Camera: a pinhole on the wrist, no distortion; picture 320 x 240 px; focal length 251.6 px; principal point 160.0 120.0 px. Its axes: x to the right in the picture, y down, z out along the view. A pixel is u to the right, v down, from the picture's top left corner.
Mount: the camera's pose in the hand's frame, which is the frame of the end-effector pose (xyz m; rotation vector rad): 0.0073 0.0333 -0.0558 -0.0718 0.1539 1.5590
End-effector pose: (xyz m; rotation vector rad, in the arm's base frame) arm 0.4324 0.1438 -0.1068 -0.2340 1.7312 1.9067
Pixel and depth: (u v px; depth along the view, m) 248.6 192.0 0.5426
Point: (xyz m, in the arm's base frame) 0.4857 0.5477 0.2827
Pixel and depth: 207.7 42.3 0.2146
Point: 0.3434 0.3064 -0.0349
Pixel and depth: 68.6 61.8 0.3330
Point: 0.4337 0.4481 -0.1447
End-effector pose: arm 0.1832 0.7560 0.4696 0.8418 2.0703 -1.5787
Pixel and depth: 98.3 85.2 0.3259
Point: 0.1208 0.5071 0.3480
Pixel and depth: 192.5 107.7 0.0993
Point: 0.2092 0.7320 0.4041
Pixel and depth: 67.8 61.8 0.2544
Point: 0.1005 0.5716 0.3781
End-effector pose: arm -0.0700 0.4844 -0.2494 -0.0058 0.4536 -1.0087
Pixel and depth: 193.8 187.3 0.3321
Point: 0.1040 0.5500 -0.0074
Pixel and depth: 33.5 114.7 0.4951
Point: 0.0063 0.2780 0.1903
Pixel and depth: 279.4 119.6 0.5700
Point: 0.4322 0.5646 0.0806
